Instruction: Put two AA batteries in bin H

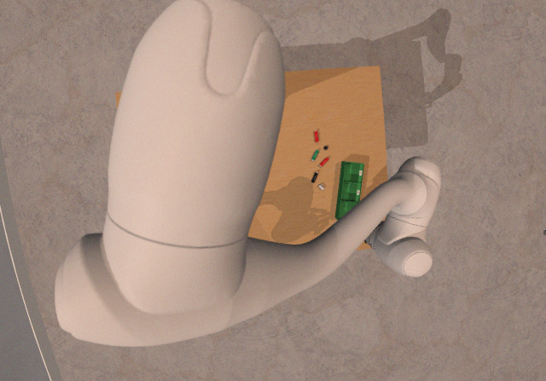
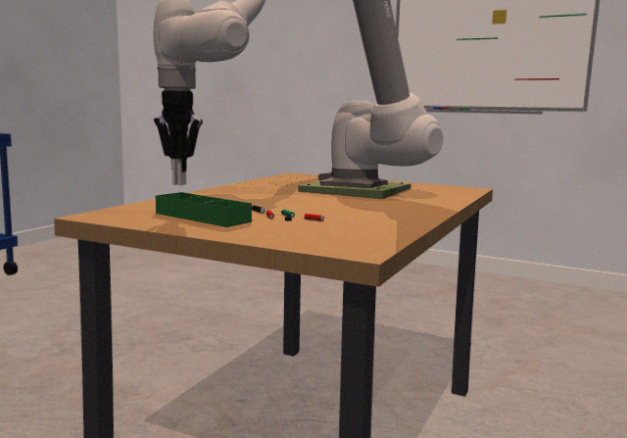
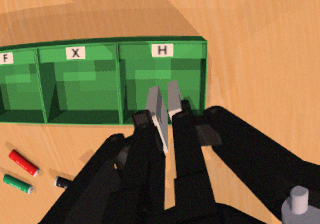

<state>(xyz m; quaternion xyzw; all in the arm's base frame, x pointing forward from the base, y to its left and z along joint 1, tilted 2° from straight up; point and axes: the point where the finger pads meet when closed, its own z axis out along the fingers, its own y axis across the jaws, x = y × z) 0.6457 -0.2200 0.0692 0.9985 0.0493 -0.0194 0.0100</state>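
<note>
My hand is 20 mm short of the green bin row, 90 mm to the right of it and 80 mm above it. Round my hand: small white block: 100 mm behind, 120 mm to the left, 100 mm below; green AA battery: 110 mm behind, 250 mm to the left, 100 mm below; black AA battery: 120 mm behind, 160 mm to the left, 100 mm below.
</note>
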